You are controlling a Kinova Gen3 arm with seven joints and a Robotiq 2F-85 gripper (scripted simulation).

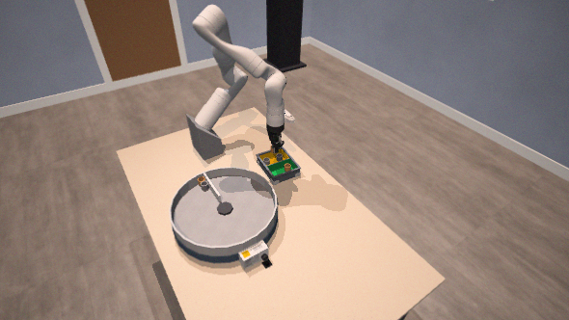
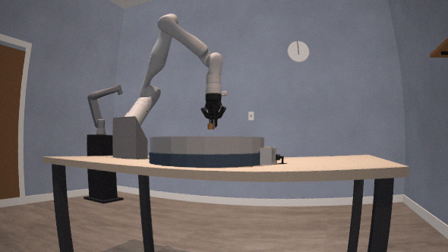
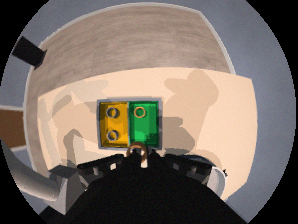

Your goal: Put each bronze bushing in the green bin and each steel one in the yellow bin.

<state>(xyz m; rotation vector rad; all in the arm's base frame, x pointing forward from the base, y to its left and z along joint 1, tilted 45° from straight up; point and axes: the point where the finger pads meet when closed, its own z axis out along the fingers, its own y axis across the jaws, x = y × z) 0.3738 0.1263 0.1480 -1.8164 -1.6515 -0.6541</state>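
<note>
Right now my hand is 40 mm past the bin, 40 mm to the right of it and 150 mm above it. Also, from my hand: grey turntable 100 mm ahead, 300 mm to the right, 120 mm below.
</note>
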